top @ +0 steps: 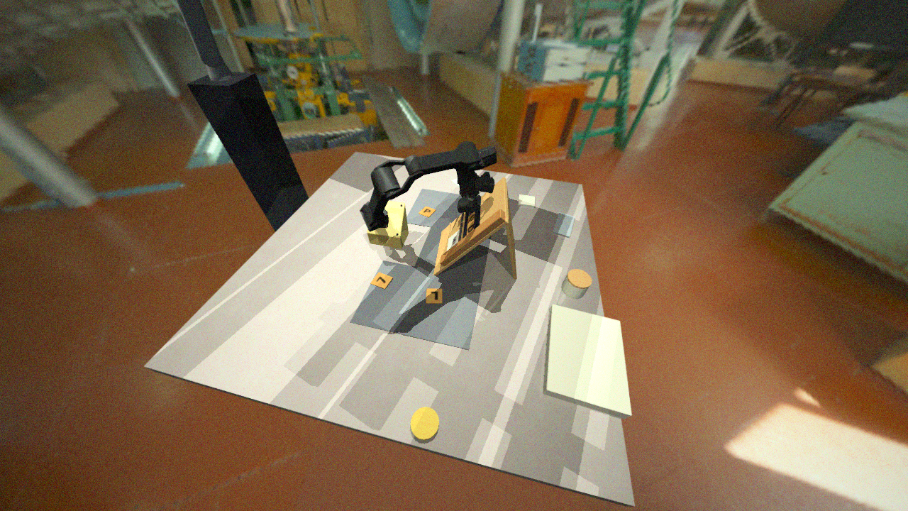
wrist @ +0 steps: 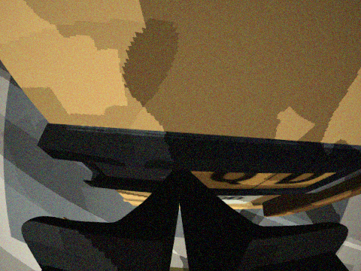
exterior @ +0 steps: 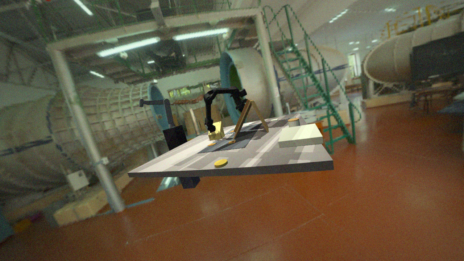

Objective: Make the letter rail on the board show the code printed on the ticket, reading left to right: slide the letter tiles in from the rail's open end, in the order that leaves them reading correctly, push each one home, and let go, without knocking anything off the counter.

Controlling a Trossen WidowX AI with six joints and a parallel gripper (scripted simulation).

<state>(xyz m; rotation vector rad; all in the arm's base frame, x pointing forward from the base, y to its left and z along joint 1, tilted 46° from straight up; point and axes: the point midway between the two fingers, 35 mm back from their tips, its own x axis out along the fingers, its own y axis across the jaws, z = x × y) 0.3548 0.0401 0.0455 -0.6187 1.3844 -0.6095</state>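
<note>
The white ticket lies 60 mm behind my gripper tip, 60 mm to the right of it and 90 mm below it. The rest, counted from my gripper tip: mat (150 mm behind, 30 mm to the right, 170 mm below); then cream block (350 mm ahead, 430 mm to the right, 150 mm below); then yellow disc (90 mm behind, 640 mm to the right, 160 mm below).
</note>
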